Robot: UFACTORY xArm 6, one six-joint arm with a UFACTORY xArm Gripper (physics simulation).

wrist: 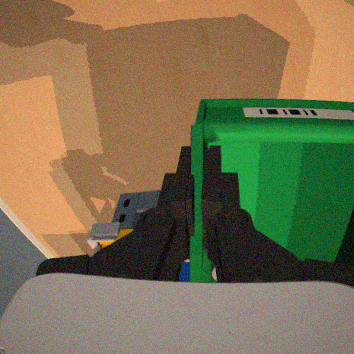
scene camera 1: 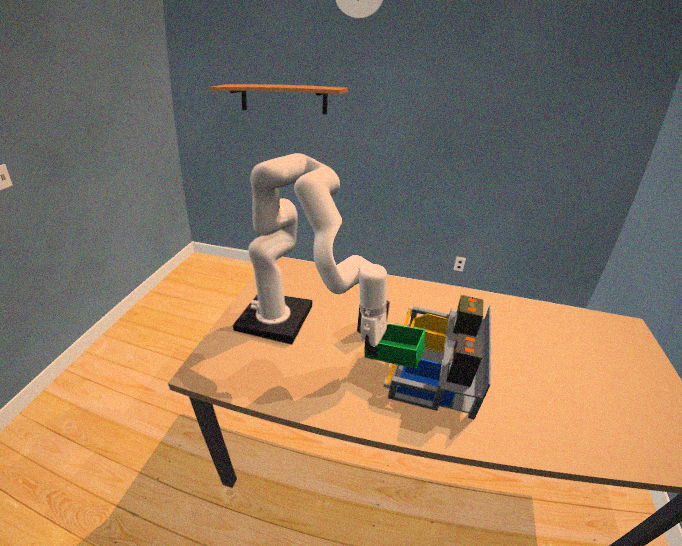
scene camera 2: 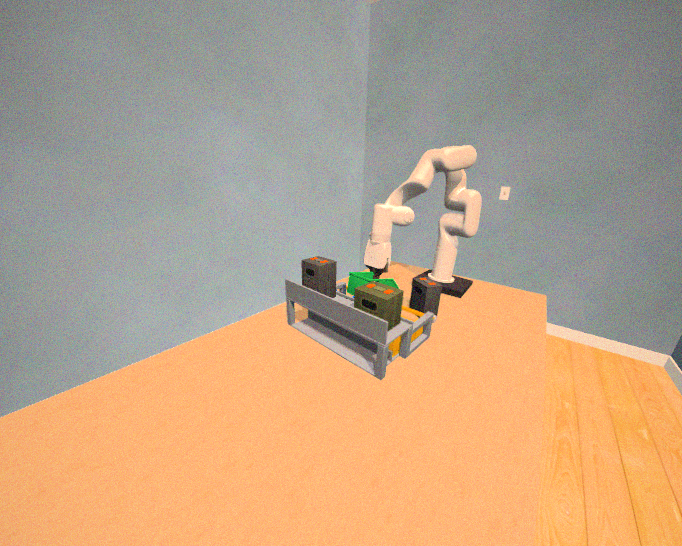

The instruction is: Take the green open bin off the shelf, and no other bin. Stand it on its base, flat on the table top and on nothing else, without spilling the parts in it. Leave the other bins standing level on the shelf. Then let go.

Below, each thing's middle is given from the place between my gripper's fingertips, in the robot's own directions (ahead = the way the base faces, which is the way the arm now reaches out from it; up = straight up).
I see my gripper 60 mm short of the green open bin (scene camera 1: 401, 345), 40 mm to the right of it and 20 mm below it. Round my hand: blue bin (scene camera 1: 427, 372) (180 mm ahead, 40 mm below, 30 mm to the right); yellow bin (scene camera 1: 436, 327) (200 mm to the left, 180 mm ahead, 40 mm below); olive box (scene camera 2: 385, 301) (280 mm ahead, 200 mm to the left, 70 mm above).
